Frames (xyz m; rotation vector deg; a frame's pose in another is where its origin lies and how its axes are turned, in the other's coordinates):
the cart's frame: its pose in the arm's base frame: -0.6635 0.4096 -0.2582 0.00 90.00 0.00
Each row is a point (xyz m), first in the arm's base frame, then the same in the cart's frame.
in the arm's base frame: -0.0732 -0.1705 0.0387
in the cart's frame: -0.2969 -0.5801 0.5903
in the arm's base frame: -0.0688 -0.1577 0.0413
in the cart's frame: -0.2995 -0.5673 0.5947
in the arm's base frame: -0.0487 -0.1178 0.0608
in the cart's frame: -0.3190 -0.5274 0.6148
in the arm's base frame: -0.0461 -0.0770 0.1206
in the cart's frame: -0.3788 -0.4866 0.6174
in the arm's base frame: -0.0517 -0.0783 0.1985
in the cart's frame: -0.4567 -0.4879 0.6118
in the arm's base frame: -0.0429 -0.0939 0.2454
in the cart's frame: -0.5036 -0.5035 0.6206
